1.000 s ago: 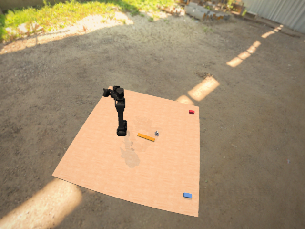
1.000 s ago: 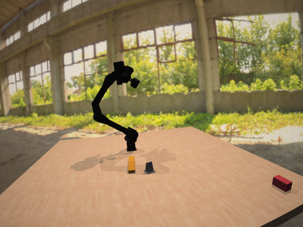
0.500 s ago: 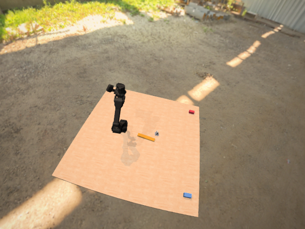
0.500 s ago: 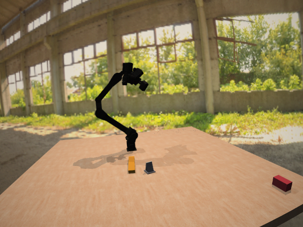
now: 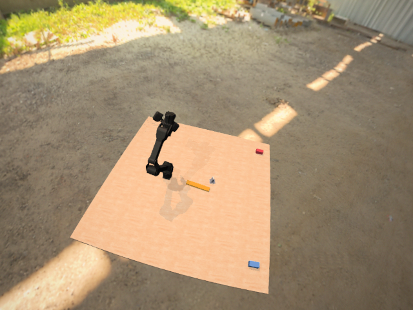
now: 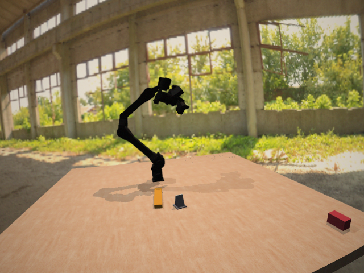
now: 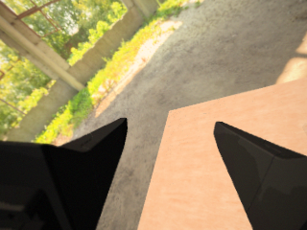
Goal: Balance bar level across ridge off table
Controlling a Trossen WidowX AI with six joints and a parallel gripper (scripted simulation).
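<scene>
My gripper tip is 40 cm above the orange bar, 34 cm short of it and 24 cm to the left of it. Also, from my gripper tip: blue block: 82 cm ahead, 71 cm to the right, 39 cm below; then red block: 82 cm ahead, 39 cm below, 29 cm to the left.
</scene>
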